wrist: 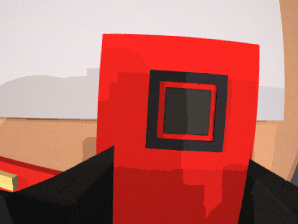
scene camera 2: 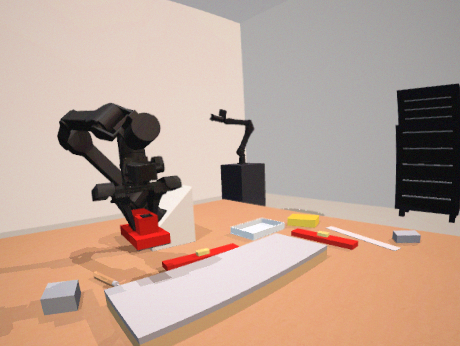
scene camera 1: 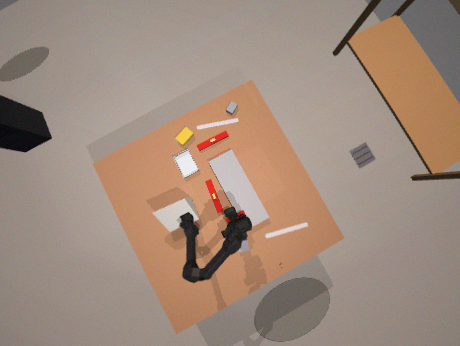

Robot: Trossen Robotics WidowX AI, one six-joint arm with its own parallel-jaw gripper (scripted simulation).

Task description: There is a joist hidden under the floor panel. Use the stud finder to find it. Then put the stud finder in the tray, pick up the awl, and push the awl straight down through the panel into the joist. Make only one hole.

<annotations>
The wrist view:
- my gripper: 176,156
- red stud finder: 152,170
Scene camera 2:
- my gripper: 144,228
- red stud finder: 148,234
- grey block: 60,297
</annotations>
